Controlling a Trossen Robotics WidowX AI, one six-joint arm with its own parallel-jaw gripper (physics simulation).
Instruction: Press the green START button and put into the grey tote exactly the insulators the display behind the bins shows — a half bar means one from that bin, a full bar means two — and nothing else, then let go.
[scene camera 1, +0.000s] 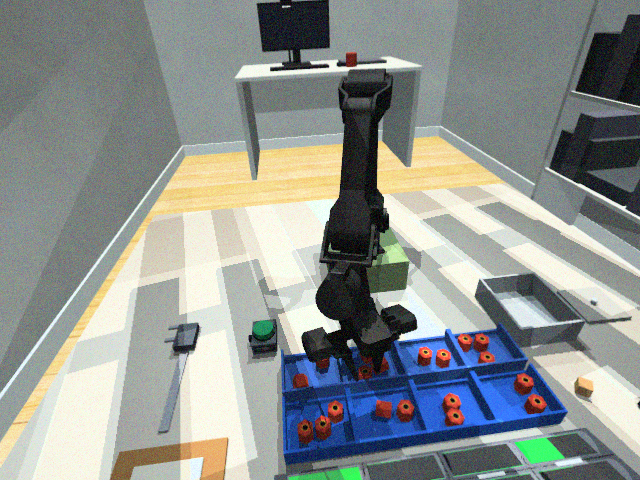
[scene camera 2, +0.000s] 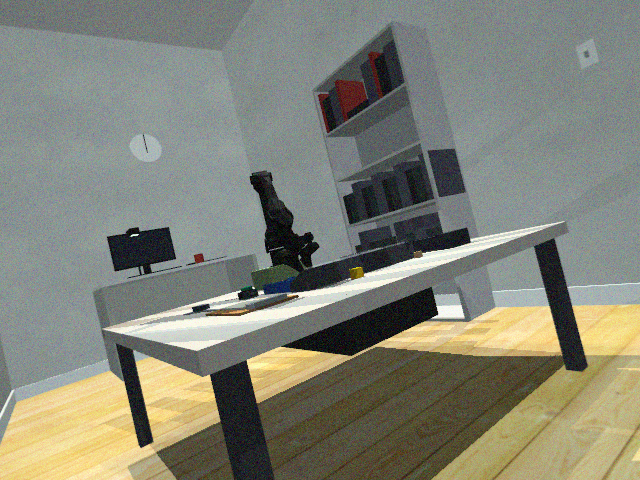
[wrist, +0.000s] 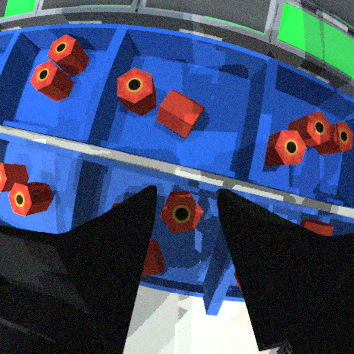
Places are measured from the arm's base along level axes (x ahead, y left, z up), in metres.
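Pixels of known places: gripper, fingertip midpoint: (scene camera 1: 366, 376) (wrist: 187, 194); arm's base, origin of the base link: (scene camera 1: 367, 248) (scene camera 2: 280, 264).
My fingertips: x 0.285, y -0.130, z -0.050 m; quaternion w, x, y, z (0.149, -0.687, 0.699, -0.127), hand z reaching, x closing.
Ahead of a thing's pixels: the offset from my fingertips to its middle. "spot": to the spot under its first point.
The green START button @(dx -0.168, dy -0.149, dz -0.014 m) (scene camera 1: 263, 329) (scene camera 2: 247, 289) stands on a black base left of the blue bins @(dx +0.063, dy +0.004, dz -0.017 m) (scene camera 1: 372, 445) (scene camera 2: 279, 285) (wrist: 215, 62), which hold red-orange hexagonal insulators. My gripper (scene camera 1: 367, 373) (wrist: 187, 194) is open, low over a bin of the row nearer the arm. In the wrist view an upright insulator @(dx -0.012, dy +0.003, dz -0.016 m) (wrist: 181, 213) shows in the gap between the fingertips, not gripped; others in that bin are partly hidden by the fingers. The grey tote @(dx -0.040, dy +0.378, dz -0.007 m) (scene camera 1: 550, 333) stands to the right, its visible floor bare. The display @(spot: dx +0.152, dy -0.015, dz +0.013 m) (scene camera 1: 405, 469) (scene camera 2: 330, 273) (wrist: 205, 15) shows green bars, partly cut off.
A green block (scene camera 1: 390, 276) (scene camera 2: 273, 273) stands beside the arm base. A caliper-like tool @(spot: dx -0.218, dy -0.301, dz -0.015 m) (scene camera 1: 186, 336) lies left of the button and an orange frame @(spot: dx -0.002, dy -0.327, dz -0.028 m) (scene camera 1: 170, 450) at the lower left. A small orange cube @(dx +0.129, dy +0.341, dz -0.024 m) (scene camera 1: 584, 386) lies right of the bins. Bin dividers rise close to the fingers.
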